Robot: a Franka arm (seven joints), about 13 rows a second.
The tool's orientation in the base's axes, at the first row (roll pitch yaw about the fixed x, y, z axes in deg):
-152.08, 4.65, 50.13
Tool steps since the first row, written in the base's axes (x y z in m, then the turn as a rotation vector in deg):
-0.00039, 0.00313, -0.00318, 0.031, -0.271, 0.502
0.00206, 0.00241, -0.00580, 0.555, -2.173, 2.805
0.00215, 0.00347, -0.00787, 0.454, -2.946, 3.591
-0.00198, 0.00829, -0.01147, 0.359, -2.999, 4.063
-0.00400, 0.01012, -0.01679, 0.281, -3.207, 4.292
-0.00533, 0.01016, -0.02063, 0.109, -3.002, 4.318
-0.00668, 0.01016, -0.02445, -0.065, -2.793, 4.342
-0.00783, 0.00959, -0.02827, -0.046, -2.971, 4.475
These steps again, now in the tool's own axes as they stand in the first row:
0.00240, -0.00064, 0.00373, -0.228, -0.053, -0.521
0.00363, 0.00262, 0.00486, -1.535, 0.348, -3.228
0.00467, 0.00301, 0.00691, -2.255, 0.375, -4.069
0.00601, -0.00088, 0.01294, -2.394, 0.125, -4.459
0.00655, -0.00081, 0.01889, -2.622, 0.091, -4.680
0.00604, 0.00009, 0.02282, -2.577, -0.156, -4.583
0.00549, 0.00099, 0.02673, -2.530, -0.405, -4.482
0.00463, 0.00236, 0.03042, -2.665, -0.349, -4.651

